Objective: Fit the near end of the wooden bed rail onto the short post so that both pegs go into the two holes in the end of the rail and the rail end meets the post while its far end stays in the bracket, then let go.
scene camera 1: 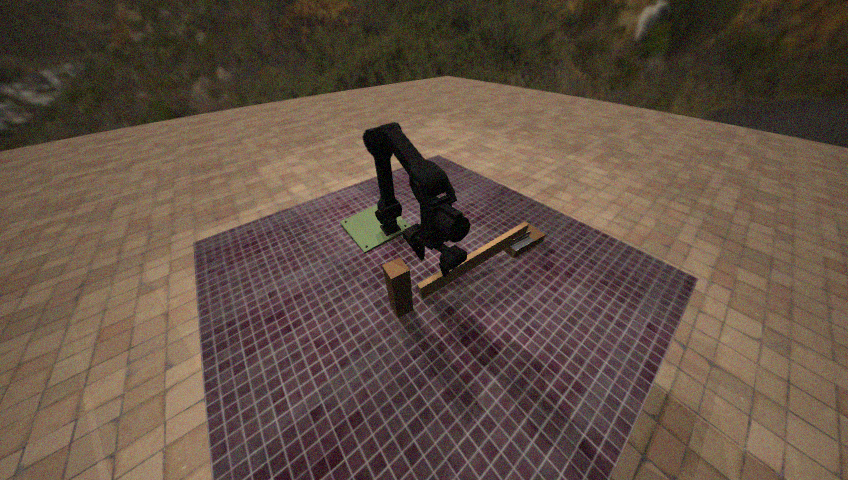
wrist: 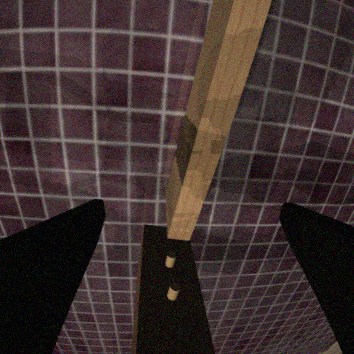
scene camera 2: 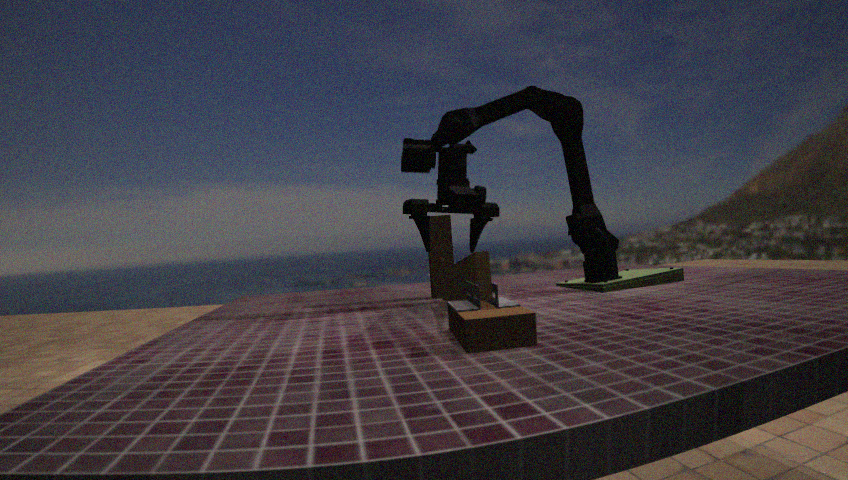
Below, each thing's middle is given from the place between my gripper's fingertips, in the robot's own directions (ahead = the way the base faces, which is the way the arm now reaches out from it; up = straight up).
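With the wooden bed rail (scene camera 2: 475, 268), my hand is 10 mm short of it, 50 mm above it and 170 mm to the right of it.
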